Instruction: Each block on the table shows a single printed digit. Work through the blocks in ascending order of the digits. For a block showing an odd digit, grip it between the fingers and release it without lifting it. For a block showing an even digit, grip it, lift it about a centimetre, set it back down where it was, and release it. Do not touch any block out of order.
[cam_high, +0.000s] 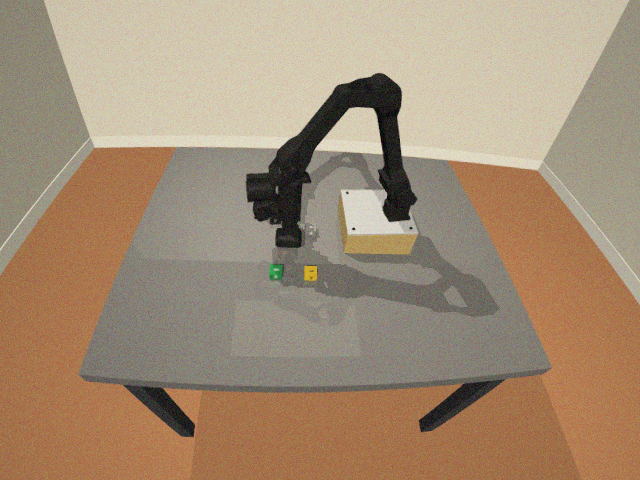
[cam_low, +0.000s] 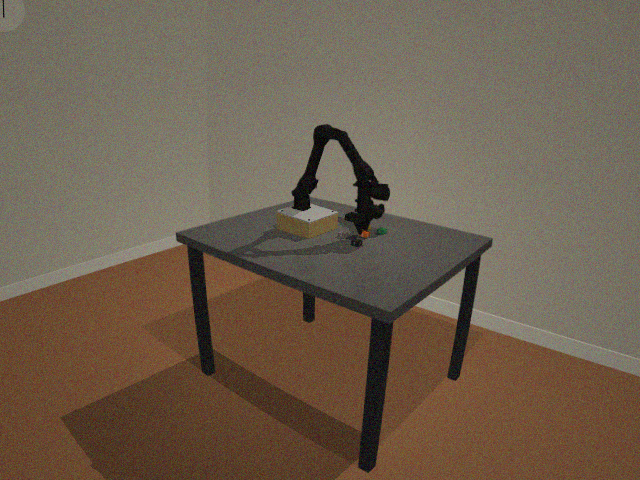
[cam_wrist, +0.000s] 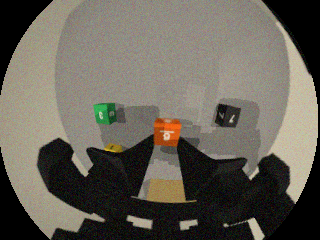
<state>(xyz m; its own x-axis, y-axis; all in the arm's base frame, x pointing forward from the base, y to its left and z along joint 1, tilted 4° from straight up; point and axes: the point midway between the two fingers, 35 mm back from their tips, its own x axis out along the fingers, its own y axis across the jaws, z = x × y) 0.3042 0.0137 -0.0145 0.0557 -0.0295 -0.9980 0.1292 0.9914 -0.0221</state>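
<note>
Now: the black block 3 cm ahead of my gripper tip, 10 cm to the right of it and 1 cm below it. Also, from my gripper tip: green block: 4 cm ahead, 10 cm to the left, 1 cm below; then orange block: 1 cm ahead; then grey block: 7 cm behind, 4 cm to the right, 1 cm below.
</note>
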